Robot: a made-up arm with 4 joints.
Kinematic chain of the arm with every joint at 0, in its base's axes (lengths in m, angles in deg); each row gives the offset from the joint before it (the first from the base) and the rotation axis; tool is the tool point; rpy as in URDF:
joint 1: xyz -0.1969 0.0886 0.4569 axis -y
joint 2: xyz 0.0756 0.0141 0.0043 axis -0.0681 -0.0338 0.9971
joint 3: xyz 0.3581 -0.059 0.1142 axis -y
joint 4: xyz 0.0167 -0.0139 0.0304 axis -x
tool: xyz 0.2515 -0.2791 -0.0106 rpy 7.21 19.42 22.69
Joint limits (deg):
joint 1: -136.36..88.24
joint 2: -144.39..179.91
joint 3: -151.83..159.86
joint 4: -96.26..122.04
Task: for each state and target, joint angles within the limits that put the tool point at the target. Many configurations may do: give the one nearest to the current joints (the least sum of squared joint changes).
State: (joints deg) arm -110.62 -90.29 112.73 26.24
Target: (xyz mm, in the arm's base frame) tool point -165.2 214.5 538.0
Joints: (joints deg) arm -102.38 -120.53 149.39 66.05
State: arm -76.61 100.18 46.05 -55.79
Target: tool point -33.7 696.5 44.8
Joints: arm -65.23 76.77 11.75 -56.89
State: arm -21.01 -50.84 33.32 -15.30
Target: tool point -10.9 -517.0 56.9
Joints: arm -68.08 -35.80 16.52 -37.11
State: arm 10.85 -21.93 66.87 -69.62
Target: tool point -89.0 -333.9 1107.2
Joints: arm 50.65 -25.57 80.93 -67.06
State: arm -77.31 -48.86 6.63 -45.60
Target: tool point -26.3 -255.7 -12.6
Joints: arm -43.44 -25.54 -26.67 -67.53
